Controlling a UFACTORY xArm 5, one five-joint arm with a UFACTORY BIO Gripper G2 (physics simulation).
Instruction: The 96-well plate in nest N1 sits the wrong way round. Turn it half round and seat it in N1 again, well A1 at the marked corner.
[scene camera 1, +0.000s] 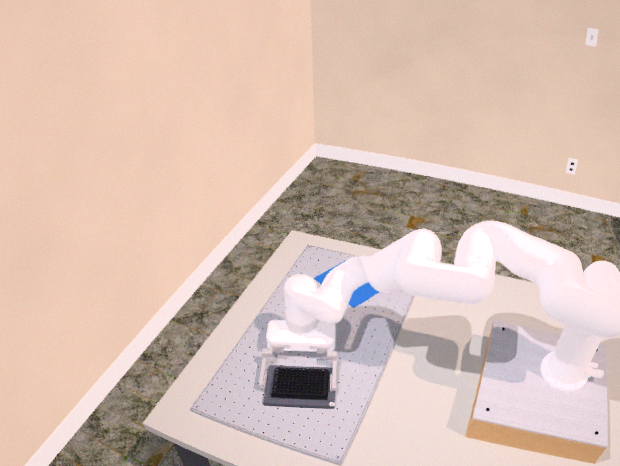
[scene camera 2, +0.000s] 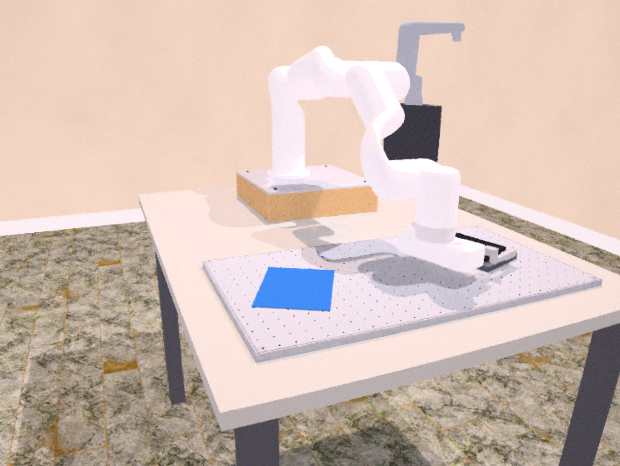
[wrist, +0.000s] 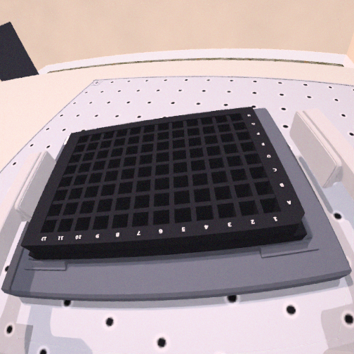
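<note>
Scene camera 1 shows my gripper. The wrist view shows the gripper as well. Visible together with the gripper: a black 96-well plate and a dark grey nest N1.
</note>
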